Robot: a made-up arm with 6 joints.
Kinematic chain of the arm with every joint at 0, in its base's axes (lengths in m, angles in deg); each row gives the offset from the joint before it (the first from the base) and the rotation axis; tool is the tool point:
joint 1: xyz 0 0 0.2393 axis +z
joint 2: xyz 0 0.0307 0 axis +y
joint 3: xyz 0 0 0.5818 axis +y
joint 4: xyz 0 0 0.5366 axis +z
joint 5: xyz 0 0 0 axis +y
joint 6: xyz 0 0 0.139 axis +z
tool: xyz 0 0 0
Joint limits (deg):
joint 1: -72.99..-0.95
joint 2: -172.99..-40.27
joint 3: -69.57..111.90
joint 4: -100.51..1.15
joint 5: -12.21..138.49
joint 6: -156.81..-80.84
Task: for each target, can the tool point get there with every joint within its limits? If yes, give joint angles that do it. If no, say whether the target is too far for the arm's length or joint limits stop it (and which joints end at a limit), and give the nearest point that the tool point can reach.
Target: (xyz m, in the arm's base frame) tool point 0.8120 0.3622 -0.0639
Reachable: no: joint limits stop it (at a limit: joint 1, joint 2, joint 3, joint 5) | nearest point 0.5384 0.0356 -0.6250 | short by 0.705 m
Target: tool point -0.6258 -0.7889 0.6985
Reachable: no: joint limits stop it (at a limit: joint 1) | nearest point -0.6143 -0.0981 0.6985 | short by 0.691 m
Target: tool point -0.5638 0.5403 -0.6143
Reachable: yes | joints -49.90 -151.08 21.84 -67.81 62.27 -103.10
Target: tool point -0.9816 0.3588 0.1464
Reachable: yes | joints -24.51 -87.10 -24.32 -63.95 116.85 -107.71
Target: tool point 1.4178 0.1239 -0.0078
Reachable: no: too far | nearest point 0.5397 0.0252 -0.6221 | short by 1.076 m
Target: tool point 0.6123 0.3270 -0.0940
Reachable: no: joint limits stop it (at a limit: joint 1, joint 2, joint 3, joint 5) | nearest point 0.5382 0.0365 -0.6255 | short by 0.610 m
